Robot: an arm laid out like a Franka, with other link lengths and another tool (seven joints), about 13 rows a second.
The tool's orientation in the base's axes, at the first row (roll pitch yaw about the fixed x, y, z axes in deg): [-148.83, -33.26, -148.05]
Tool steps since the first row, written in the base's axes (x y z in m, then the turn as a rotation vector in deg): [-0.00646, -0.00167, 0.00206, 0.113, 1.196, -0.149]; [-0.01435, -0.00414, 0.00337, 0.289, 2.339, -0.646]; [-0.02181, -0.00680, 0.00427, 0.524, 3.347, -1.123]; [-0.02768, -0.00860, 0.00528, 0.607, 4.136, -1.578]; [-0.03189, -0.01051, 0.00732, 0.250, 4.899, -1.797]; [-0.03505, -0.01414, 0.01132, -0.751, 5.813, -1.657]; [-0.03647, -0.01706, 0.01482, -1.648, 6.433, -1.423]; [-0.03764, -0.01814, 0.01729, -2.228, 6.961, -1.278]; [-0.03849, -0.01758, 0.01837, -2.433, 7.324, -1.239]
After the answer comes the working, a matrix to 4 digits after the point.
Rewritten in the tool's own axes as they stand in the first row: [0.00645, 0.00263, 0.00048, -0.691, 0.675, -0.730]; [0.01386, 0.00611, 0.00222, -1.594, 1.426, -1.182]; [0.02083, 0.00936, 0.00433, -2.469, 2.050, -1.563]; [0.02634, 0.01196, 0.00557, -3.126, 2.643, -1.790]; [0.03129, 0.01290, 0.00595, -3.331, 3.425, -2.113]; [0.03733, 0.01127, 0.00598, -2.948, 4.585, -2.718]; [0.04155, 0.00906, 0.00566, -2.458, 5.463, -3.200]; [0.04422, 0.00818, 0.00478, -2.200, 6.107, -3.594]; [0.04516, 0.00863, 0.00373, -2.194, 6.441, -3.846]
The tool's axes in the first row as the columns of a matrix, in the base's axes (rounded; the answer above uses it unrounded):
[-0.7095, -0.6936, -0.1243]
[-0.4425, 0.5758, -0.6875]
[0.5484, -0.4328, -0.7155]

